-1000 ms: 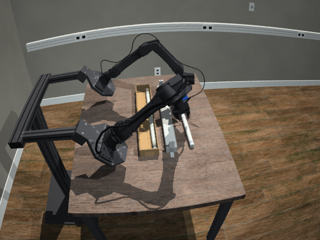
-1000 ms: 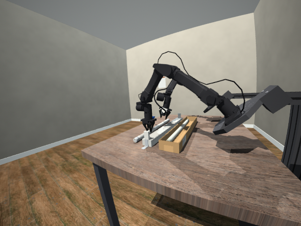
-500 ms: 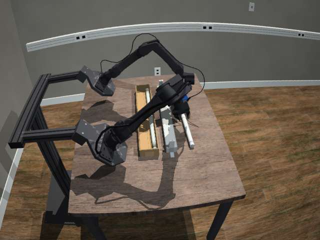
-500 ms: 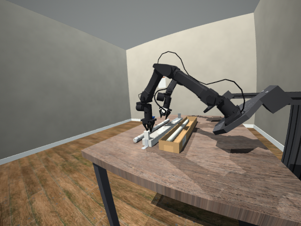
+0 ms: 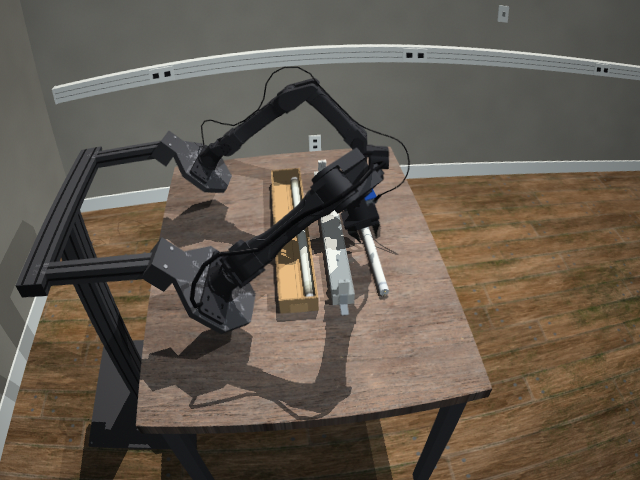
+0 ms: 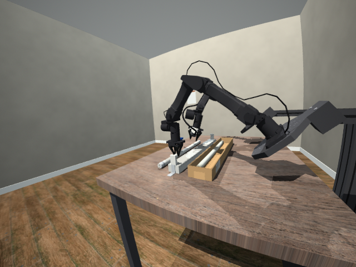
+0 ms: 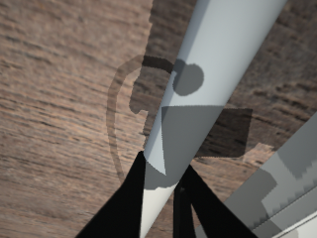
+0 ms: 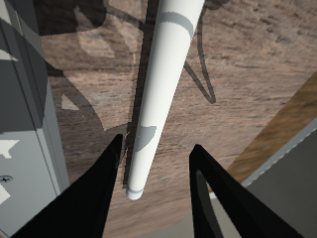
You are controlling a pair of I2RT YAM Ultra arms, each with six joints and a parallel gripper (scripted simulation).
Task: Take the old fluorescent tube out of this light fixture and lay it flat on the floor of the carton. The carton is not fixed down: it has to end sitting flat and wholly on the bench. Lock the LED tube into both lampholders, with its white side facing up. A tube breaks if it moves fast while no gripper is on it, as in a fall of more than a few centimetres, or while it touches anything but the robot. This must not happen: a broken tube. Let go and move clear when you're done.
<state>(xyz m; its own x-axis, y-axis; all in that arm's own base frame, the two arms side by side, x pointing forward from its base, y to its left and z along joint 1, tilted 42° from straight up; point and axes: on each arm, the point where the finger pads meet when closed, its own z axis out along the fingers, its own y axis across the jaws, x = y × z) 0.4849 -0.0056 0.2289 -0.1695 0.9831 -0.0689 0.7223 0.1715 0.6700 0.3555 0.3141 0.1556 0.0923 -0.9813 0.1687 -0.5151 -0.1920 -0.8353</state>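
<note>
Right now my right hand is 12 cm to the right of the LED tube, 6 cm above it and 3 cm short of it. Also, from my right hand: old fluorescent tube 17 cm behind, 14 cm to the left, 5 cm below; then light fixture 13 cm to the left, 8 cm behind, 2 cm below; then carton 20 cm behind, 14 cm to the left, 4 cm below.
Now: left hand 10 mm past the LED tube and 120 mm to the left of it. The rest, counted from my left hand: old fluorescent tube: 210 mm behind, 100 mm to the right; light fixture: 120 mm behind, 110 mm to the right, 40 mm above; carton: 240 mm behind, 90 mm to the right, 10 mm above.
</note>
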